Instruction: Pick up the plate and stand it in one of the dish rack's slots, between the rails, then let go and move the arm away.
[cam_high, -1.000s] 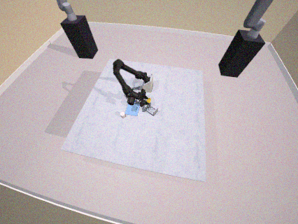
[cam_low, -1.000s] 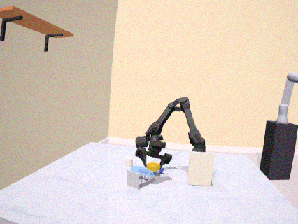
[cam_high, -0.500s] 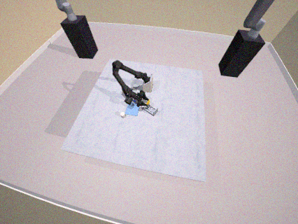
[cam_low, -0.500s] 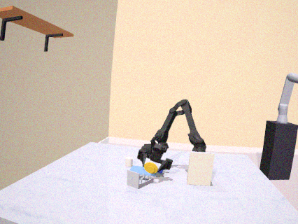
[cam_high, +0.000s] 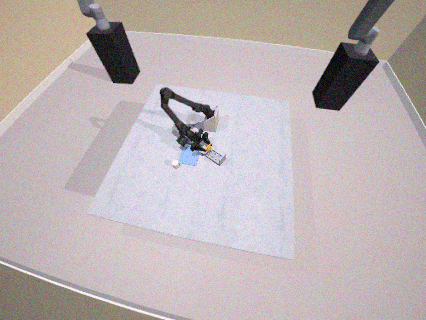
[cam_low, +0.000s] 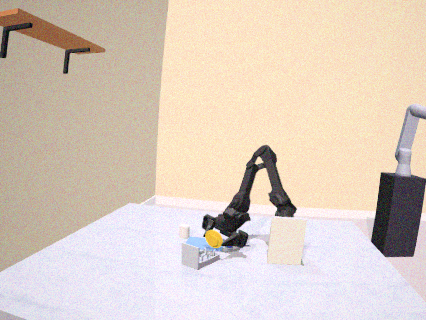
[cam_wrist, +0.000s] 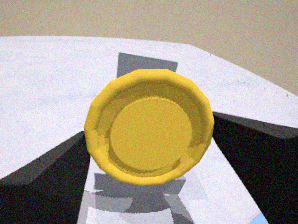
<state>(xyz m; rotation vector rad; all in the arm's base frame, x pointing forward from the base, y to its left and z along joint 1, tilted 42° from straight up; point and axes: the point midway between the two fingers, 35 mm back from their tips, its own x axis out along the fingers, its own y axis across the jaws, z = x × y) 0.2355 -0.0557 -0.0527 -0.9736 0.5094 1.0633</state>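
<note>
Right now the grey dish rack is 3 cm ahead of my gripper tip, 5 cm to the left of it and 4 cm below it. Also, from my gripper tip: small white cup: 14 cm ahead, 22 cm to the right, 4 cm below; flat blue sheet: 4 cm ahead, 14 cm to the right, 7 cm below; yellow plate: 1 cm to the right.
</note>
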